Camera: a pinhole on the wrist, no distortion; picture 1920 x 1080 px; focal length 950.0 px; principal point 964.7 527.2 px. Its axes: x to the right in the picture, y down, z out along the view. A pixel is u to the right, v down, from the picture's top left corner.
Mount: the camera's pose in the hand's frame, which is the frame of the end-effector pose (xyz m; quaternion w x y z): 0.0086 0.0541 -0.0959 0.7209 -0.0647 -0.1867 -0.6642
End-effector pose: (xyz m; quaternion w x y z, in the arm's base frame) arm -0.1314 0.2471 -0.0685 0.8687 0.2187 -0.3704 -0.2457
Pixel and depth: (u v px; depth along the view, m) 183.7 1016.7 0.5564
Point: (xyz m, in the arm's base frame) -0.0693 0.6404 0.6036
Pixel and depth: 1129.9 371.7 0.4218
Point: -0.4111 0.3600 0.1230
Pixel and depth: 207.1 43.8 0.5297
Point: -0.3491 0.8973 0.1949
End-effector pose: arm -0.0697 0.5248 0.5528 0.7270 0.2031 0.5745 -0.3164
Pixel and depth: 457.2 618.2 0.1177
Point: 0.0309 0.6418 0.5450
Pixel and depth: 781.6 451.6 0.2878
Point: 0.1638 0.5888 0.6434
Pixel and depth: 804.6 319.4 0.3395
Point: 0.1925 0.5864 0.7104
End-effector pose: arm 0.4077 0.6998 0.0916 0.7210 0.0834 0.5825 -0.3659
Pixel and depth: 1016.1 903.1 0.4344
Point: 0.8019 0.6148 0.0459
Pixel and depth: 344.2 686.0 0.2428
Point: 0.6490 0.8667 0.0302
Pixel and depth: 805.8 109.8 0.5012
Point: 0.8015 0.8659 0.3725
